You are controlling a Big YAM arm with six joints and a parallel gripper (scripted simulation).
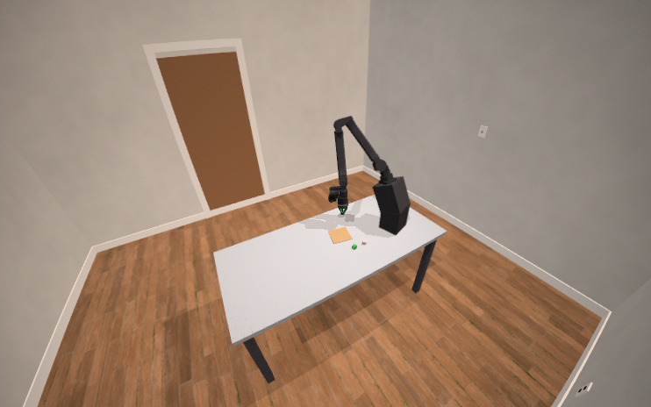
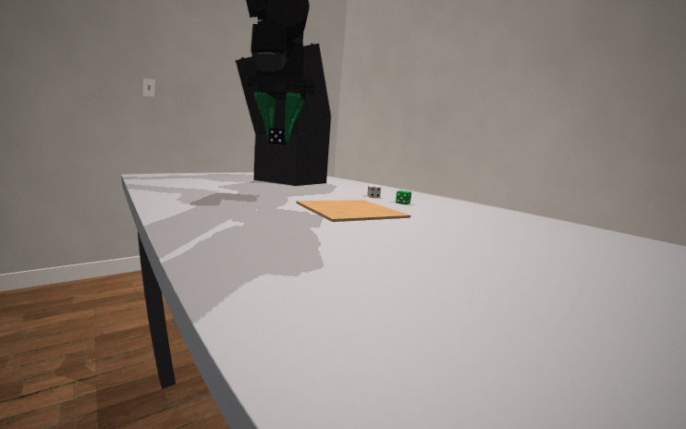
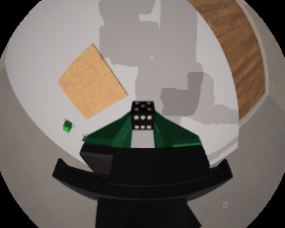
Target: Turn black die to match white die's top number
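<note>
The tan mat lies 110 mm below my hand, 100 mm to the left of it and 70 mm ahead of it. From my hand the other things lie so: black die right at my hand; green die 260 mm to the left, 100 mm below, 40 mm ahead; white die 250 mm to the left, 100 mm below, 50 mm behind.
</note>
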